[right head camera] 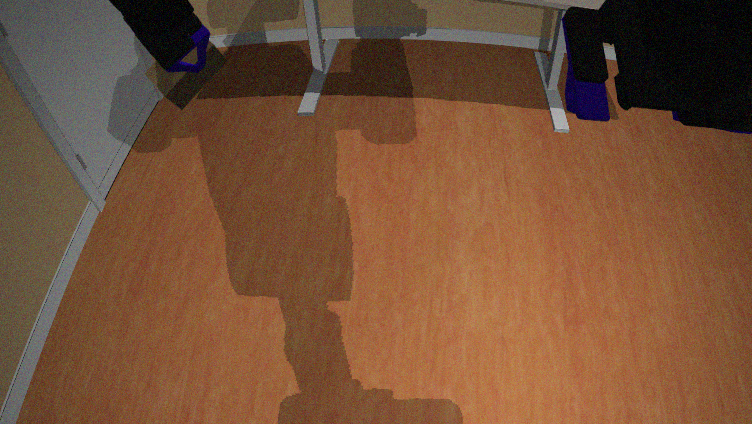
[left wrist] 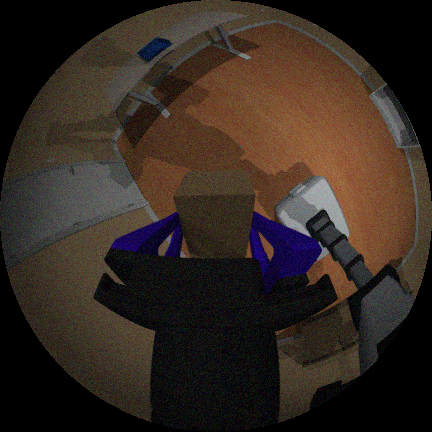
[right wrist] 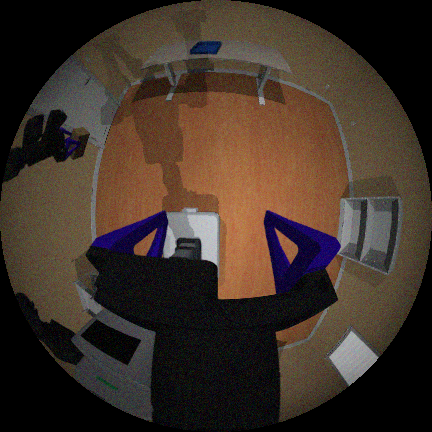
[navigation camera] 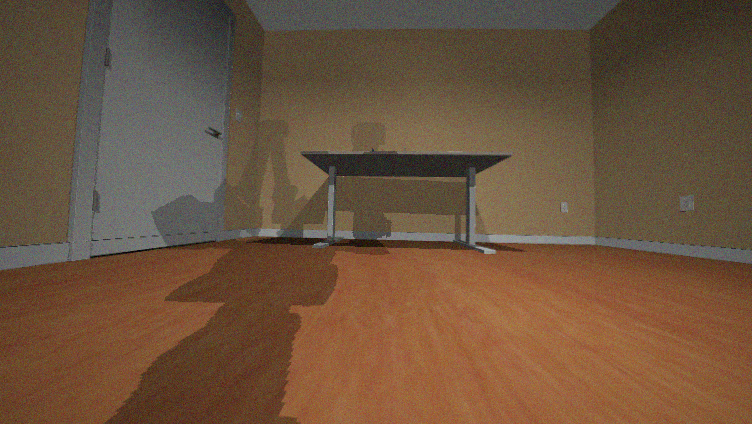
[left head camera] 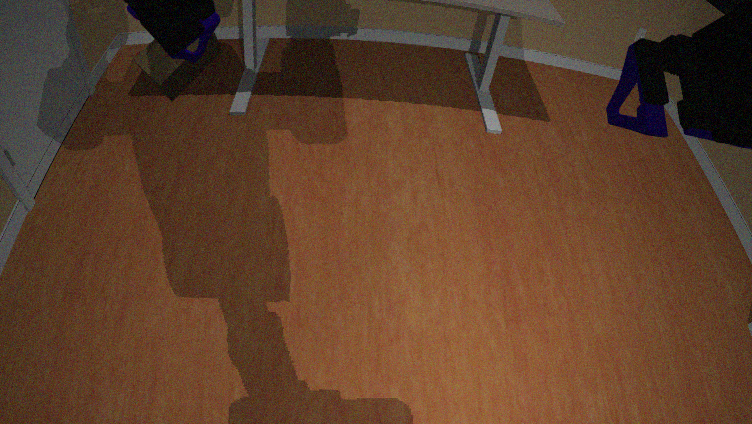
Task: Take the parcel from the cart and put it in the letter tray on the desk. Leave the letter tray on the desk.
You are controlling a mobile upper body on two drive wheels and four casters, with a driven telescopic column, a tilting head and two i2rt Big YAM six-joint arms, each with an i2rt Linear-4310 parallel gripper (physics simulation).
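Places are measured from the left arm's base along level axes (x back, y left, z down), in metres.
Pixels of known places: left gripper, fingertip midpoint: (right head camera: pixel 189 56) (left wrist: pixel 215 214) (right wrist: pixel 76 139) (left head camera: pixel 184 44); right gripper, fingertip midpoint: (right head camera: pixel 623 106) (right wrist: pixel 215 215) (left head camera: pixel 648 121).
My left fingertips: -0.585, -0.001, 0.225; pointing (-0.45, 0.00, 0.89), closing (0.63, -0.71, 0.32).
Note:
For each thing: its top centre in the pictures, then the offset to it from my left fingertips, as dx, dy, dz.
- parcel, top centre: (left wrist: pixel 196 238) (left head camera: pixel 174 23) (right head camera: pixel 176 38) (right wrist: pixel 68 138) +0.005, +0.008, -0.034
- blue letter tray, top centre: (left wrist: pixel 150 46) (right wrist: pixel 206 44) -1.458, -0.335, +0.397
The parcel (left head camera: pixel 156 65) (right head camera: pixel 181 92) (left wrist: pixel 215 225) (right wrist: pixel 81 136), a brown box, is held in my left gripper (left head camera: pixel 186 52) (right head camera: pixel 188 65) (left wrist: pixel 215 214) (right wrist: pixel 76 139), which is shut on it, high above the floor. My right gripper (left head camera: pixel 671 123) (right head camera: pixel 631 113) (right wrist: pixel 215 215) is open with its fingers wide apart. The blue letter tray (left wrist: pixel 154 49) (right wrist: pixel 206 48) lies on the desk (left head camera: pixel 526 9) (left wrist: pixel 200 27) (right wrist: pixel 250 56) (navigation camera: pixel 421 164), ahead across the room. Both grippers are apart from the desk. The cart does not show clearly in any view.
A grey door (left wrist: pixel 75 185) (right wrist: pixel 75 100) (navigation camera: pixel 163 131) is at the left. A grey open shelf unit (right wrist: pixel 364 225) stands at the right in the right wrist view. A pale object (right wrist: pixel 89 300), partly hidden, shows at that view's lower left. Desk legs (left head camera: pixel 489 105) (navigation camera: pixel 471 205) reach the floor.

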